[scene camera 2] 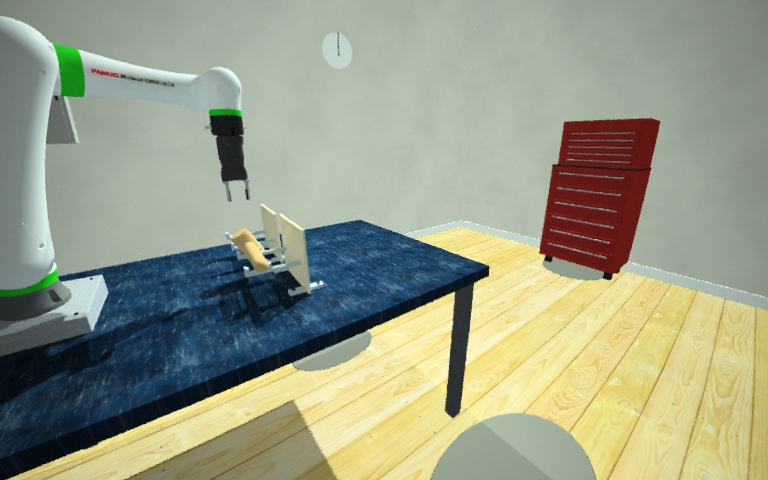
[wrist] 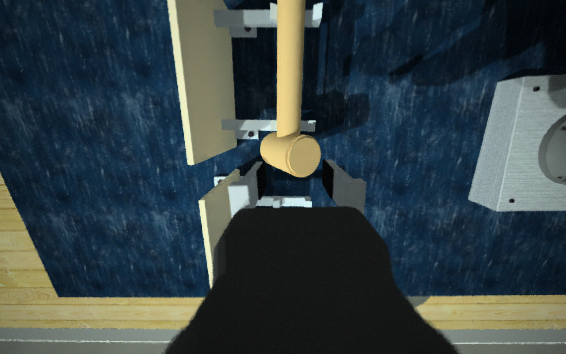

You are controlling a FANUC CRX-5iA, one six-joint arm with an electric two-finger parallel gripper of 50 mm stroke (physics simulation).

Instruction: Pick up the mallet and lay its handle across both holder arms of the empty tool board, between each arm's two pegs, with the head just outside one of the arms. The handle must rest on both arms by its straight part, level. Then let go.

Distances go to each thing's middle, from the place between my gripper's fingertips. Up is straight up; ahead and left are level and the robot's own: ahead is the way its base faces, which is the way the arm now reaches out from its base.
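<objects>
With respect to the tan wooden mallet (scene camera 2: 243, 239), my hand is 10 cm to the left of it and 1 cm past it, and it is 16 cm above the mallet.
</objects>
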